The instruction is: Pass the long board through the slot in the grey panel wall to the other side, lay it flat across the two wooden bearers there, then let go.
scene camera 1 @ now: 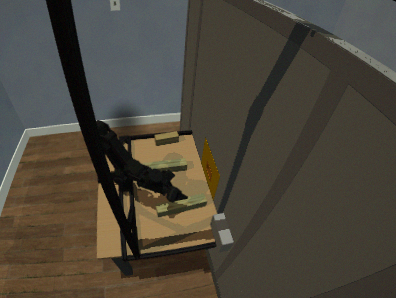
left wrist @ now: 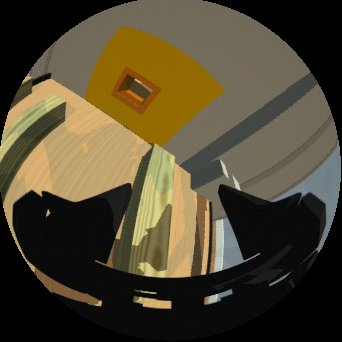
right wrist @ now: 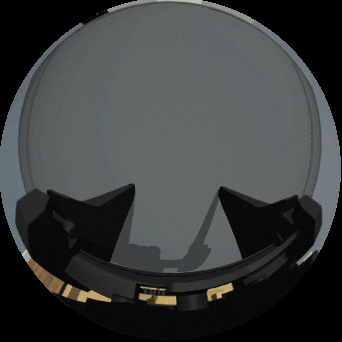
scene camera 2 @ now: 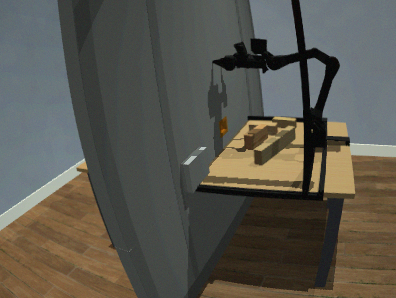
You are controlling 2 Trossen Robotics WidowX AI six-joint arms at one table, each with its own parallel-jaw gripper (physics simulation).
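Places are measured from the left arm's base along level axes (x ahead, y left, z up), in millimetres.
Pixels of known places: left gripper, fingertip midpoint: (scene camera 1: 184,194) (left wrist: 175,188); right gripper, fingertip midpoint: (right wrist: 178,190) (scene camera 2: 216,60); left arm's base, link origin: (scene camera 1: 125,186); right arm's base, link origin: (scene camera 2: 319,144).
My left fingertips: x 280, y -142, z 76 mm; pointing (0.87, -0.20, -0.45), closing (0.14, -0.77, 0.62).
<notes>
Ahead of a thing's pixels: the offset from my left fingertips to its middle. "pt": to the spot under its first point.
The grey panel wall (scene camera 1: 280,150) (scene camera 2: 125,125) (left wrist: 200,40) (right wrist: 170,100) has an orange-framed slot {pt dx +190, dy +161, dz -17 mm} (scene camera 2: 223,126) (left wrist: 118,84). Scene camera 1 shows two pale striped wooden pieces, a nearer one {dx -15, dy -12, dz -71 mm} (scene camera 1: 195,202) (left wrist: 156,215) and a farther one {dx -62, dy +240, dz -71 mm} (scene camera 1: 172,164) (left wrist: 42,111); I cannot tell which is the long board. My left gripper (scene camera 1: 182,197) (left wrist: 175,188) is open and empty above the nearer piece. Scene camera 2 shows a brown wooden piece {dx +338, dy +174, dz -63 mm} (scene camera 2: 256,136) and a longer one {dx +446, dy +105, dz -65 mm} (scene camera 2: 275,145), likely the bearers. My right gripper (scene camera 2: 215,62) (right wrist: 178,190) is open and empty, high before the wall.
A yellow panel {pt dx +152, dy +74, dz +22 mm} (scene camera 1: 212,175) (left wrist: 185,85) surrounds the slot. A short wooden block {dx -19, dy +459, dz -70 mm} (scene camera 1: 166,138) lies at the table's far edge in scene camera 1, and another block {dx +433, dy +412, dz -73 mm} (scene camera 2: 284,121) in scene camera 2. Grey boxes stick out from the wall near the table corners. Black posts and rails frame the tables.
</notes>
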